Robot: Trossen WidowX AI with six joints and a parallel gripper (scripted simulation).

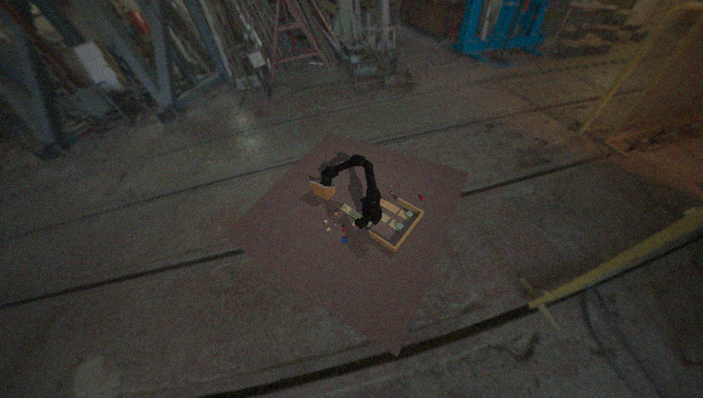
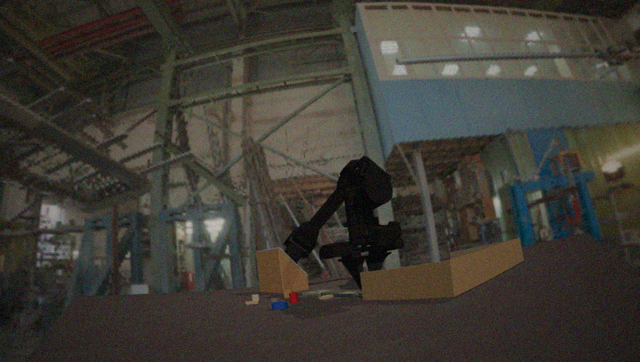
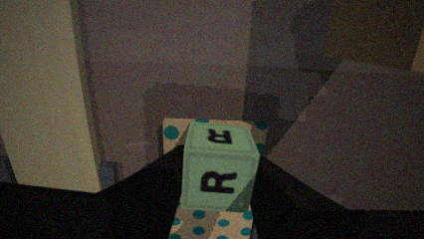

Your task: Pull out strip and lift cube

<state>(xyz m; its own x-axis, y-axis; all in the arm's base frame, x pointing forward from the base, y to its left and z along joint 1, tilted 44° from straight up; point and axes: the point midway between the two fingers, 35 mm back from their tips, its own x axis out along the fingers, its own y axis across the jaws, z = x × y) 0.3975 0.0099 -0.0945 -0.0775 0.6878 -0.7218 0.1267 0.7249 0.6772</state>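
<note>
Right now the pale plain strip is 100 mm to the left of my gripper tip, 20 mm ahead of it and 10 mm below it. From my gripper tip the other things lie so: blue piece (180 mm to the right, 50 mm behind, 10 mm below); cream piece (240 mm behind, 140 mm to the right).
</note>
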